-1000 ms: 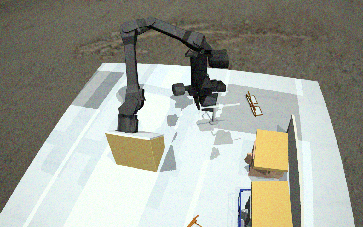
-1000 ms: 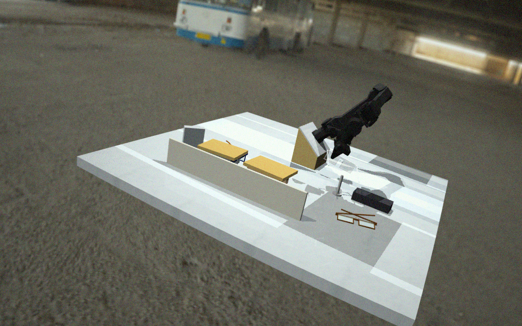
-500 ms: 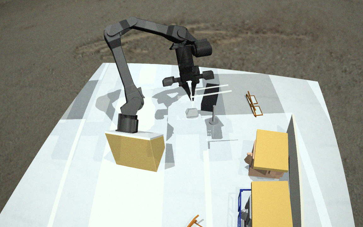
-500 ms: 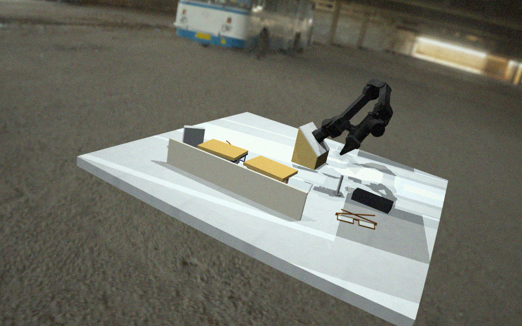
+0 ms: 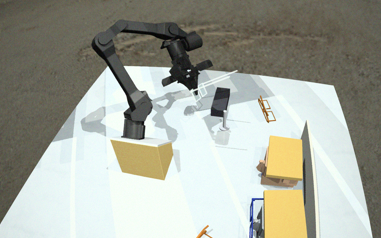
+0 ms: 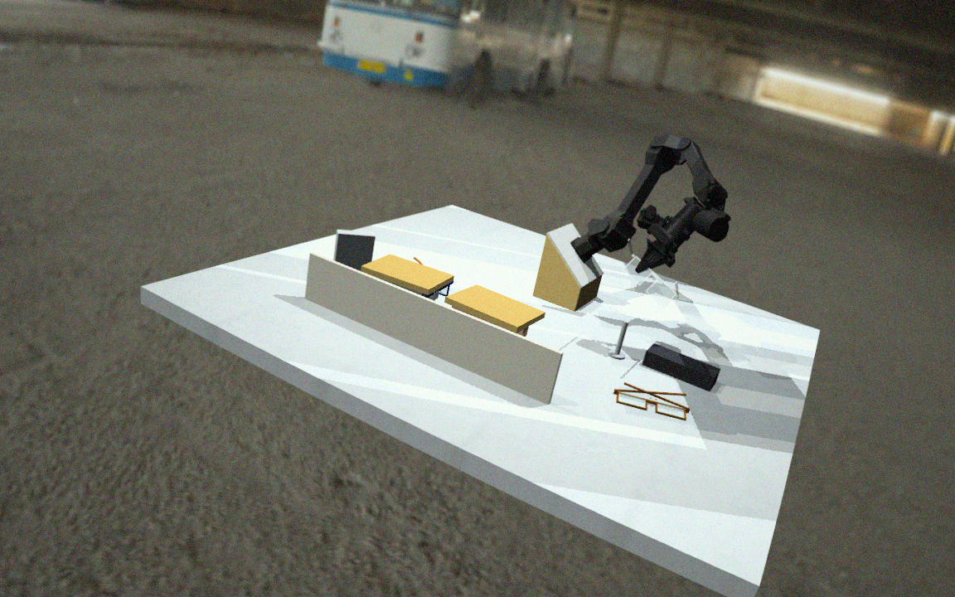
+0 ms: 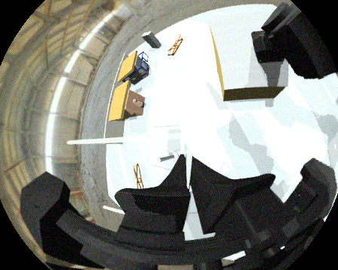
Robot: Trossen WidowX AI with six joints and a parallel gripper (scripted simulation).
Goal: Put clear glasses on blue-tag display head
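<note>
My gripper tip is now 29 cm short of the skin-coloured display head, 20 cm to the left of it and 11 cm above it. Round my gripper tip: post (10 cm ahead, 3 cm to the left, 15 cm below); then black box (8 cm ahead, 17 cm to the left, 15 cm below); then grey display head (28 cm ahead, 42 cm to the right, 11 cm below).
</note>
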